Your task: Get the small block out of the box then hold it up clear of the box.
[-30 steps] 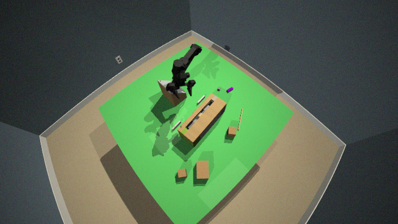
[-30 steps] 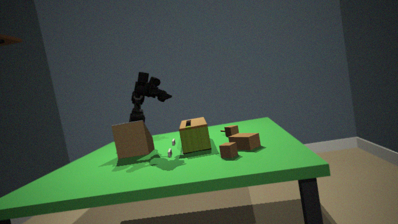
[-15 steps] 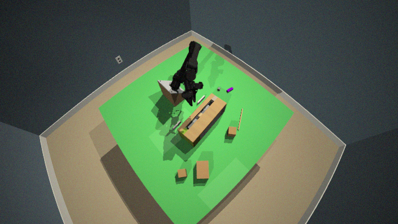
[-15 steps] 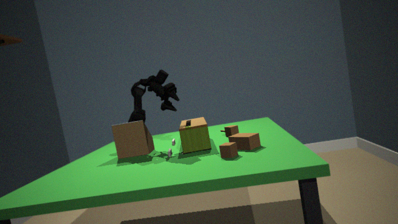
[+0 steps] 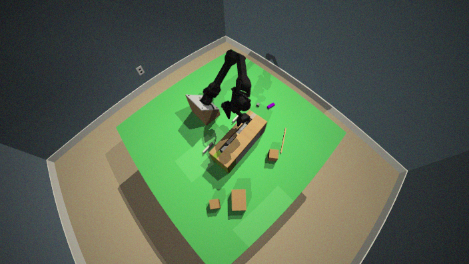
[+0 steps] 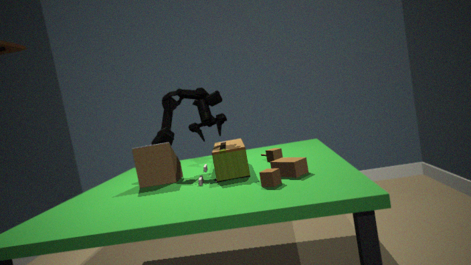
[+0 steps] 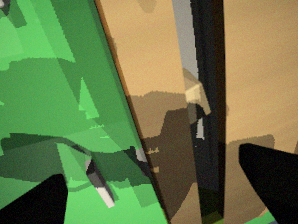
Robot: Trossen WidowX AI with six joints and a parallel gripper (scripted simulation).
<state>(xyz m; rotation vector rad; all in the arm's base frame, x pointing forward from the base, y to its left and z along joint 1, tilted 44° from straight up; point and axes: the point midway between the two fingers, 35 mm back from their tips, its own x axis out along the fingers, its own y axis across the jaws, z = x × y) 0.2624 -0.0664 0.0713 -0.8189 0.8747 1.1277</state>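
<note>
My gripper tip is 110 mm above the box, 40 mm short of it and 30 mm to the left of it. The rest, counted from my gripper tip: grey piece (310 mm to the left, 160 mm below, 30 mm behind); thin wooden rod (280 mm ahead, 190 mm to the left, 160 mm below); block (80 mm below, 50 mm ahead, 30 mm to the right).
</note>
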